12 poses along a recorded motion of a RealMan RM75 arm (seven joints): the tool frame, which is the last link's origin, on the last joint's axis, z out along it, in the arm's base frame.
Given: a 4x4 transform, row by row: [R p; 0 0 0 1], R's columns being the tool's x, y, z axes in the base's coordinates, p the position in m. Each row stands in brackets.
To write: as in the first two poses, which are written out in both.
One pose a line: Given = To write
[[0.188 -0.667 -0.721 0.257], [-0.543 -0.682 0.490 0.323], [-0.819 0.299 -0.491 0.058], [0 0 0 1]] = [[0.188 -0.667 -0.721 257], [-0.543 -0.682 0.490 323], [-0.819 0.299 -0.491 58], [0 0 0 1]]
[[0.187 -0.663 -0.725 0.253], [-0.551 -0.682 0.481 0.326], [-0.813 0.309 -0.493 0.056], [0 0 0 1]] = [[0.187 -0.663 -0.725 253], [-0.551 -0.682 0.481 326], [-0.813 0.309 -0.493 56], [0 0 0 1]]
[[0.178 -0.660 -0.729 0.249], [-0.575 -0.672 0.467 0.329], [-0.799 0.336 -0.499 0.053], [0 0 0 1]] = [[0.178 -0.660 -0.729 249], [-0.575 -0.672 0.467 329], [-0.799 0.336 -0.499 53], [0 0 0 1]]
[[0.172 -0.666 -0.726 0.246], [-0.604 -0.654 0.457 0.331], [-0.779 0.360 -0.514 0.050], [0 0 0 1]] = [[0.172 -0.666 -0.726 246], [-0.604 -0.654 0.457 331], [-0.779 0.360 -0.514 50], [0 0 0 1]]
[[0.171 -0.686 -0.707 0.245], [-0.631 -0.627 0.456 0.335], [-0.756 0.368 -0.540 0.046], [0 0 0 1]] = [[0.171 -0.686 -0.707 245], [-0.631 -0.627 0.456 335], [-0.756 0.368 -0.540 46], [0 0 0 1]]
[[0.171 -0.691 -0.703 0.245], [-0.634 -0.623 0.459 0.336], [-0.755 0.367 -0.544 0.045], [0 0 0 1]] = [[0.171 -0.691 -0.703 245], [-0.634 -0.623 0.459 336], [-0.755 0.367 -0.544 45], [0 0 0 1]]
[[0.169 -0.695 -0.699 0.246], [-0.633 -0.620 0.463 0.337], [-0.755 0.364 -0.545 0.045], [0 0 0 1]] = [[0.169 -0.695 -0.699 246], [-0.633 -0.620 0.463 337], [-0.755 0.364 -0.545 45], [0 0 0 1]]
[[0.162 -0.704 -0.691 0.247], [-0.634 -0.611 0.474 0.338], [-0.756 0.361 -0.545 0.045], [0 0 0 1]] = [[0.162 -0.704 -0.691 247], [-0.634 -0.611 0.474 338], [-0.756 0.361 -0.545 45], [0 0 0 1]]
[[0.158 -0.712 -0.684 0.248], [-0.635 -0.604 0.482 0.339], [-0.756 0.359 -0.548 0.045], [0 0 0 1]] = [[0.158 -0.712 -0.684 248], [-0.635 -0.604 0.482 339], [-0.756 0.359 -0.548 45], [0 0 0 1]]
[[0.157 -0.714 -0.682 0.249], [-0.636 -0.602 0.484 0.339], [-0.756 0.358 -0.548 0.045], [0 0 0 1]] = [[0.157 -0.714 -0.682 249], [-0.636 -0.602 0.484 339], [-0.756 0.358 -0.548 45], [0 0 0 1]]
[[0.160 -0.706 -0.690 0.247], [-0.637 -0.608 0.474 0.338], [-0.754 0.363 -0.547 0.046], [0 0 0 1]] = [[0.160 -0.706 -0.690 247], [-0.637 -0.608 0.474 338], [-0.754 0.363 -0.547 46], [0 0 0 1]]
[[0.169 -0.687 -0.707 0.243], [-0.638 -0.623 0.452 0.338], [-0.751 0.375 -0.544 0.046], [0 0 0 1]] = [[0.169 -0.687 -0.707 243], [-0.638 -0.623 0.452 338], [-0.751 0.375 -0.544 46], [0 0 0 1]]
